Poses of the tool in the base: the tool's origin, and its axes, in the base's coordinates. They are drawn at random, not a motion.
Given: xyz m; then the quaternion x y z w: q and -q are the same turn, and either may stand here.
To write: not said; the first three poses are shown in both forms.
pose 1, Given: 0.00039, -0.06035, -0.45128, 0.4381, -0.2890, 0.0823, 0.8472
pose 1, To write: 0.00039, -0.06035, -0.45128, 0.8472, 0.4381, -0.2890, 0.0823
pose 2, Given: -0.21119, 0.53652, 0.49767, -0.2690, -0.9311, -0.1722, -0.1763
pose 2, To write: -0.21119, 0.53652, 0.49767, 0.1763, 0.2690, 0.9311, 0.1722
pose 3, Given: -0.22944, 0.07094, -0.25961, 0.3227, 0.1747, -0.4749, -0.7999
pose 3, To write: -0.22944, 0.07094, -0.25961, 0.7999, -0.3227, -0.1747, 0.4749
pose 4, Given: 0.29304, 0.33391, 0.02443, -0.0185, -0.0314, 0.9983, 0.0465
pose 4, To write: 0.29304, 0.33391, 0.02443, 0.0465, -0.0185, -0.0314, 0.9983
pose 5, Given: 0.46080, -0.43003, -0.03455, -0.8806, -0.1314, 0.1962, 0.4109
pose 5, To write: 0.46080, -0.43003, -0.03455, 0.4109, -0.8806, -0.1314, 0.1962
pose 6, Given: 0.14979, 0.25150, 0.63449, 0.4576, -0.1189, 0.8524, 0.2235
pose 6, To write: 0.14979, 0.25150, 0.63449, 0.2235, 0.4576, -0.1189, 0.8524
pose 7, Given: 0.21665, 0.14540, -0.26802, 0.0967, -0.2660, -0.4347, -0.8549
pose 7, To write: 0.21665, 0.14540, -0.26802, 0.8549, -0.0967, 0.2660, 0.4347
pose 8, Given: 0.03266, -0.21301, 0.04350, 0.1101, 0.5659, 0.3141, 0.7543
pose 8, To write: 0.03266, -0.21301, 0.04350, 0.7543, 0.1101, 0.5659, 0.3141
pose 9, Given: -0.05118, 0.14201, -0.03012, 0.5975, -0.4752, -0.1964, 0.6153
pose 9, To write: -0.05118, 0.14201, -0.03012, 0.6153, 0.5975, -0.4752, -0.1964
